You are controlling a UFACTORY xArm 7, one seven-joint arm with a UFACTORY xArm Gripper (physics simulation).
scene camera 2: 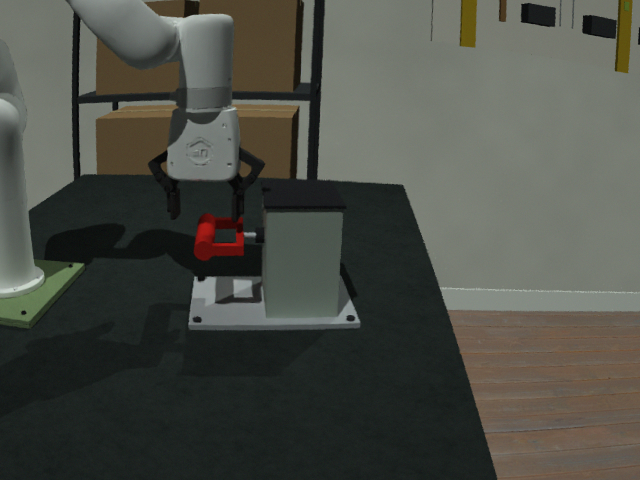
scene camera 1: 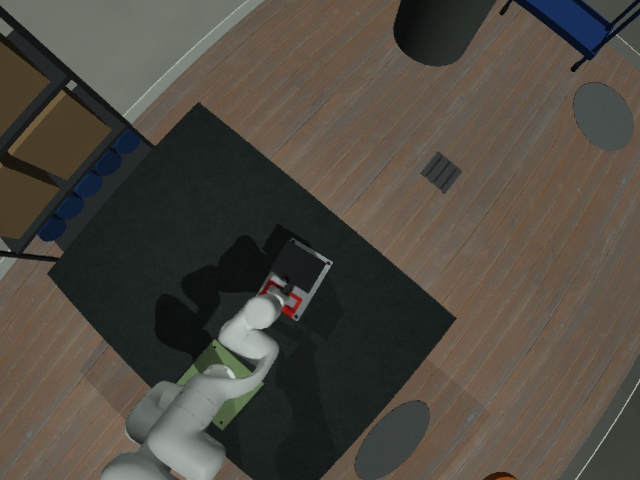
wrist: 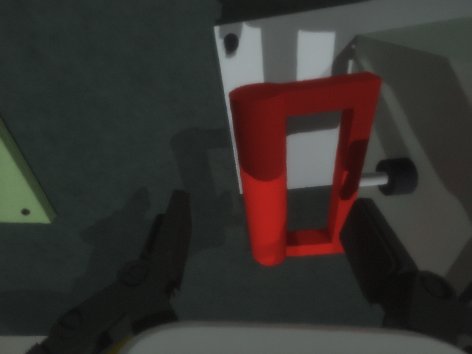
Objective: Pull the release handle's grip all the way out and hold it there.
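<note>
The red release handle [scene camera 1: 295, 305] [scene camera 2: 204, 238] [wrist: 265, 200] has a round grip bar and a rectangular frame. A short metal rod [scene camera 2: 250, 235] [wrist: 374, 179] joins it to the pale housing [scene camera 2: 302, 263] with a black top [scene camera 1: 299, 266]. The housing stands on a light base plate [scene camera 2: 227, 322] [wrist: 245, 55]. My gripper [scene camera 2: 205, 215] [wrist: 268, 213] is open and empty, pointing down just above the handle. One finger is on the outer side of the grip bar, the other over the frame's bar near the housing. Whether that finger touches the frame is unclear. In scene camera 1 the arm hides most of the gripper.
The dark mat [scene camera 1: 206, 155] [scene camera 2: 361, 413] lies under the handle unit. The arm's green mounting plate [scene camera 1: 242, 392] [scene camera 2: 56, 289] [wrist: 20, 190] is on the side the grip faces. A shelf rack [scene camera 2: 315, 98] with cardboard boxes [scene camera 2: 129, 139] stands behind.
</note>
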